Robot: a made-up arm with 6 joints. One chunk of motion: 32 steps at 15 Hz.
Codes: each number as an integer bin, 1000 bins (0 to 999) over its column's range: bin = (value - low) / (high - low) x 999, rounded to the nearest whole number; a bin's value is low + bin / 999 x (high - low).
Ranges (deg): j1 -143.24..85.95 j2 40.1..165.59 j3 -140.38..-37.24 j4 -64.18..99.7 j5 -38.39..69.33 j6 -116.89..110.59
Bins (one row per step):
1: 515 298 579 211 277 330
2: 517 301 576 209 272 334
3: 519 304 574 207 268 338
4: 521 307 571 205 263 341
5: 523 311 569 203 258 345
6: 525 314 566 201 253 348
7: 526 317 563 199 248 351
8: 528 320 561 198 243 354
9: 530 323 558 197 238 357
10: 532 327 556 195 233 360
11: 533 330 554 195 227 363
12: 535 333 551 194 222 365
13: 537 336 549 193 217 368
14: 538 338 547 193 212 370
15: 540 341 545 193 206 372
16: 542 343 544 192 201 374
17: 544 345 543 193 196 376
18: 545 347 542 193 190 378
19: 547 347 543 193 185 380
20: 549 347 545 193 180 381
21: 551 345 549 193 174 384
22: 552 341 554 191 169 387
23: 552 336 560 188 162 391
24: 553 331 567 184 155 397
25: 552 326 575 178 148 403
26: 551 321 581 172 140 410
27: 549 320 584 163 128 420
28: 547 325 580 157 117 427
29: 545 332 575 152 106 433
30: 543 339 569 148 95 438
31: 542 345 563 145 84 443
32: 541 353 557 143 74 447
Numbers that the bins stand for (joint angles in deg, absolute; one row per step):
1: -25.09 77.53 -80.60 -29.57 -8.52 -41.75
2: -24.63 77.91 -80.91 -29.89 -9.06 -40.84
3: -24.17 78.29 -81.12 -30.22 -9.49 -39.92
4: -23.71 78.66 -81.43 -30.55 -10.03 -39.24
5: -23.25 79.17 -81.63 -30.88 -10.57 -38.33
6: -22.79 79.54 -81.94 -31.21 -11.11 -37.65
7: -22.57 79.92 -82.25 -31.54 -11.65 -36.96
8: -22.11 80.30 -82.46 -31.70 -12.19 -36.28
9: -21.65 80.67 -82.77 -31.86 -12.73 -35.60
10: -21.19 81.18 -82.98 -32.19 -13.27 -34.92
11: -20.96 81.55 -83.18 -32.19 -13.91 -34.23
12: -20.50 81.93 -83.49 -32.36 -14.45 -33.78
13: -20.04 82.31 -83.70 -32.52 -14.99 -33.09
14: -19.81 82.56 -83.91 -32.52 -15.53 -32.64
15: -19.35 82.93 -84.11 -32.52 -16.18 -32.18
16: -18.89 83.19 -84.22 -32.68 -16.72 -31.73
17: -18.44 83.44 -84.32 -32.52 -17.26 -31.27
18: -18.21 83.69 -84.42 -32.52 -17.90 -30.82
19: -17.75 83.69 -84.32 -32.52 -18.44 -30.36
20: -17.29 83.69 -84.11 -32.52 -18.98 -30.13
21: -16.83 83.44 -83.70 -32.52 -19.63 -29.45
22: -16.60 82.93 -83.18 -32.85 -20.17 -28.77
23: -16.60 82.31 -82.56 -33.34 -20.92 -27.86
24: -16.37 81.68 -81.84 -34.00 -21.68 -26.49
25: -16.60 81.05 -81.02 -34.98 -22.43 -25.12
26: -16.83 80.42 -80.40 -35.96 -23.29 -23.53
27: -17.29 80.30 -80.09 -37.44 -24.59 -21.25
28: -17.75 80.93 -80.50 -38.43 -25.77 -19.66
29: -18.21 81.80 -81.02 -39.25 -26.96 -18.29
30: -18.67 82.68 -81.63 -39.90 -28.15 -17.15
31: -18.89 83.44 -82.25 -40.39 -29.33 -16.02
32: -19.12 84.44 -82.87 -40.72 -30.41 -15.10

